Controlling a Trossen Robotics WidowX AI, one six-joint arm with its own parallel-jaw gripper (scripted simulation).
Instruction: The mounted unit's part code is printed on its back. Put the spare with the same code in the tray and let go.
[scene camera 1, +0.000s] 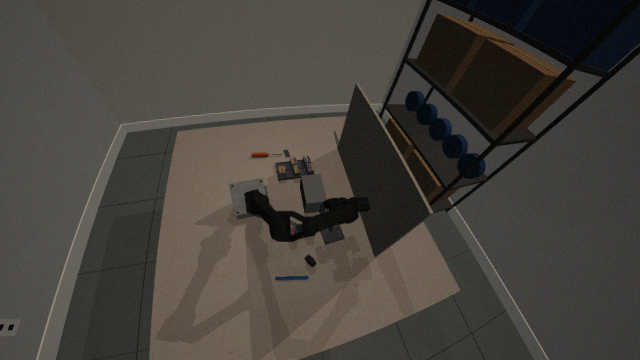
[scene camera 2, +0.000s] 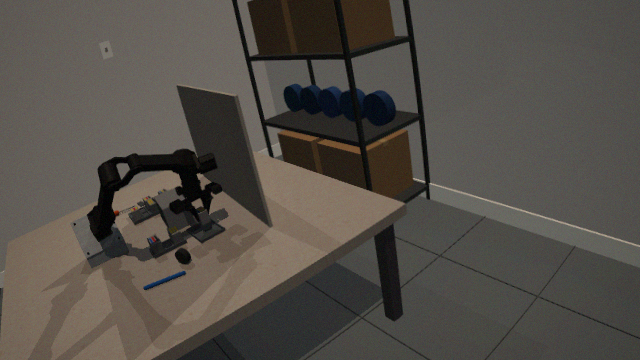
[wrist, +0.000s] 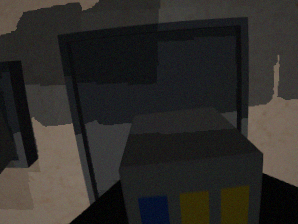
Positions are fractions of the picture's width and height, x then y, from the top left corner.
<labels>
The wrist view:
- my gripper: 0.61, 0.79
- shallow tray: 0.38, 0.33
</labels>
